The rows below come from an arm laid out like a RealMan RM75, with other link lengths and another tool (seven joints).
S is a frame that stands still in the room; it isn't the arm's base.
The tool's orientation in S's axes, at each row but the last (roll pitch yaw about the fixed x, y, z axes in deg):
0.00 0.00 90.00
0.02 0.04 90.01
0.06 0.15 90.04
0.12 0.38 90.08
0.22 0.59 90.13
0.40 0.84 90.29
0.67 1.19 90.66
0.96 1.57 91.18
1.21 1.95 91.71
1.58 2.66 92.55
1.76 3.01 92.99
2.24 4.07 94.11
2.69 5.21 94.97
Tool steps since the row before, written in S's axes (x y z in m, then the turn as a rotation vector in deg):
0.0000 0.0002 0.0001 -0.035 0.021 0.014
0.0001 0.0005 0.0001 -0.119 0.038 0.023
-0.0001 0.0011 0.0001 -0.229 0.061 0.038
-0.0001 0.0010 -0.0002 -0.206 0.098 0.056
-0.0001 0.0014 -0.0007 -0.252 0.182 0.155
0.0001 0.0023 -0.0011 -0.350 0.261 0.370
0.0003 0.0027 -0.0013 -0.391 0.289 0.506
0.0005 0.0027 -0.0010 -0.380 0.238 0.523
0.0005 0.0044 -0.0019 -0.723 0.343 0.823
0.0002 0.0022 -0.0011 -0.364 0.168 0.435
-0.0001 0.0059 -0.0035 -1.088 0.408 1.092
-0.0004 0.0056 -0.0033 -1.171 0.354 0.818
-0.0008 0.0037 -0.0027 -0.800 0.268 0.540
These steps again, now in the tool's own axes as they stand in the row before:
0.0002 0.0000 0.0001 0.021 0.035 0.014
0.0005 -0.0001 0.0001 0.038 0.119 0.023
0.0011 0.0001 0.0001 0.061 0.229 0.038
0.0010 0.0001 -0.0002 0.098 0.206 0.056
0.0014 0.0001 -0.0007 0.181 0.252 0.156
0.0023 -0.0001 -0.0011 0.257 0.351 0.371
0.0027 -0.0003 -0.0012 0.283 0.394 0.507
0.0027 -0.0006 -0.0009 0.231 0.384 0.523
0.0044 -0.0007 -0.0017 0.336 0.730 0.820
0.0022 -0.0003 -0.0010 0.164 0.368 0.433
0.0061 -0.0003 -0.0032 0.406 1.099 1.082
0.0058 -0.0001 -0.0029 0.378 1.175 0.802
0.0040 0.0004 -0.0024 0.286 0.800 0.531

